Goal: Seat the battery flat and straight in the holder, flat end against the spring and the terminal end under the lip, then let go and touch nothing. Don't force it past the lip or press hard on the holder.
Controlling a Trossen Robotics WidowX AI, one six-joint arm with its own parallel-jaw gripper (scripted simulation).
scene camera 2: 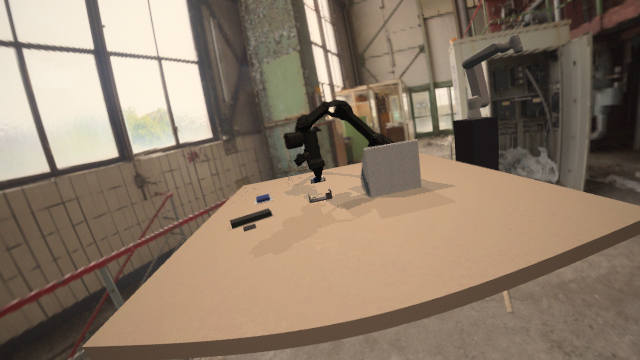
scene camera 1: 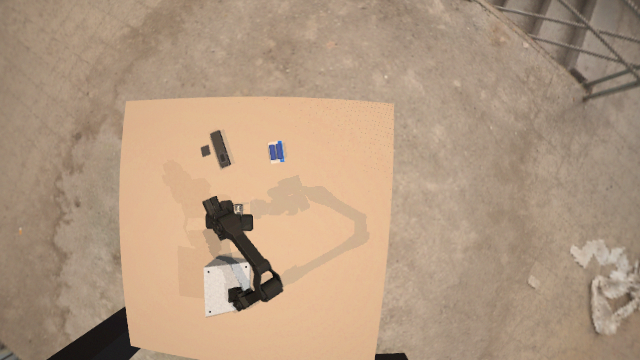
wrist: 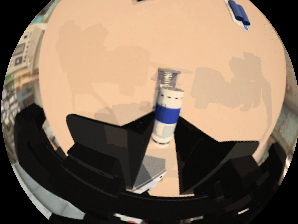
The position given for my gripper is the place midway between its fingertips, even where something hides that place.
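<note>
There is a battery (wrist: 169, 100) here, and it is being carried by my gripper (wrist: 165, 116).
</note>
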